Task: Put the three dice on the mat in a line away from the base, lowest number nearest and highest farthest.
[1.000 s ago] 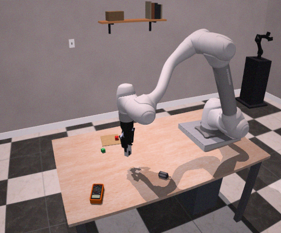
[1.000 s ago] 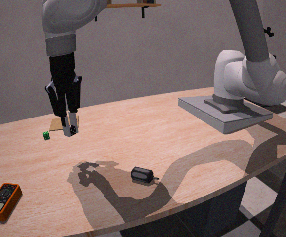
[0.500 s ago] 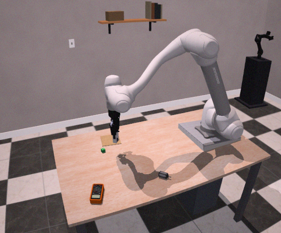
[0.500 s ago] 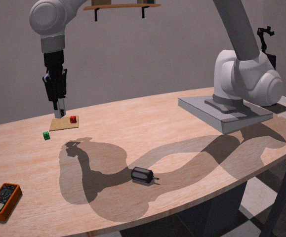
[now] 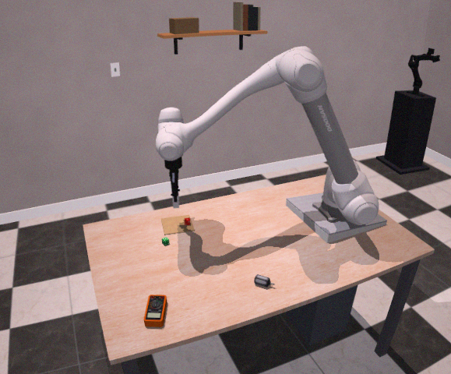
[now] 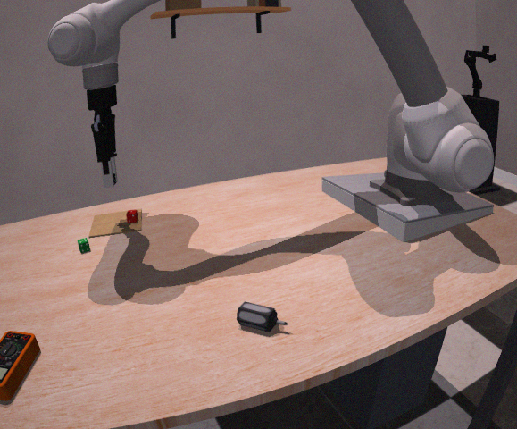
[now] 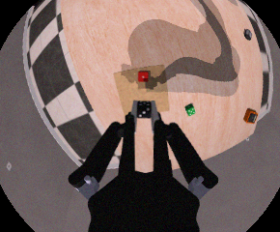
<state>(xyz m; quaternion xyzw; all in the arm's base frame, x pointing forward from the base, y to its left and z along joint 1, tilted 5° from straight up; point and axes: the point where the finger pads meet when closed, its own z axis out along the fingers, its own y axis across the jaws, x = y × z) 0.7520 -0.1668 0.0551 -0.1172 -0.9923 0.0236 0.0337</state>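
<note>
The black die lies 2 cm below my hand. Also, from my hand: tan mat (14 cm below); then red die (4 cm behind, 1 cm to the left, 12 cm below); then green die (8 cm ahead, 13 cm to the left, 13 cm below).
</note>
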